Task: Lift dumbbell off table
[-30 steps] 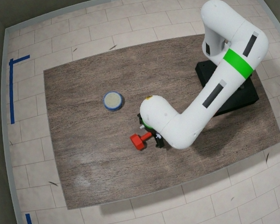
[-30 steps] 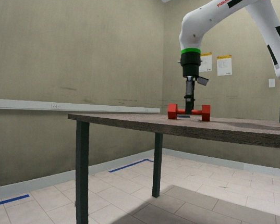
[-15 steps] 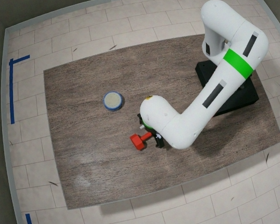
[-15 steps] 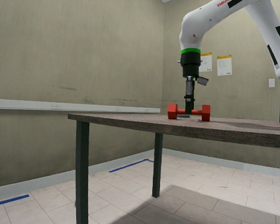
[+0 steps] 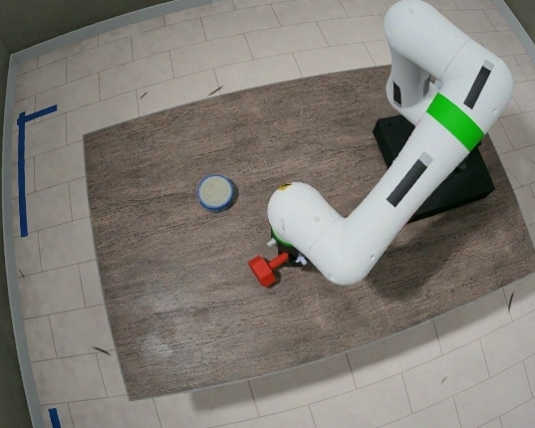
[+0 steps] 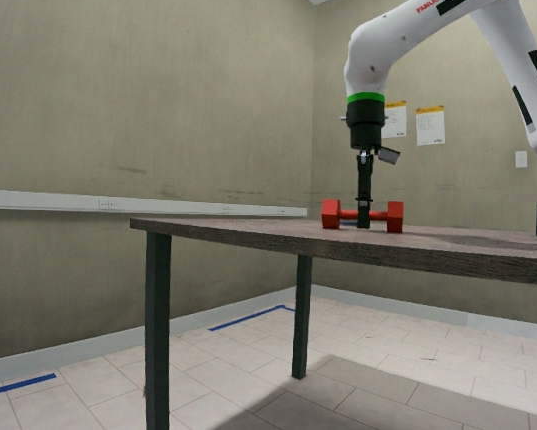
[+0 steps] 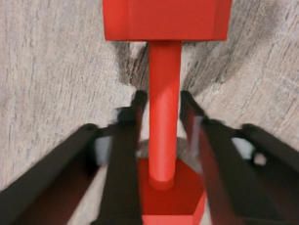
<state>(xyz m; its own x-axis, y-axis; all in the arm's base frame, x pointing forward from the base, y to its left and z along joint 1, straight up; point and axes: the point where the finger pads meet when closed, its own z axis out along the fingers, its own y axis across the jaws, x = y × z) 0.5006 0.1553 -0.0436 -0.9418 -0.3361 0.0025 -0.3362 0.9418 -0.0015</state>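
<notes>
Now: hand right at the red dumbbell. The rest, counted from my hand: round blue-rimmed dish: 15 cm ahead, 22 cm to the right, 1 cm below.
</notes>
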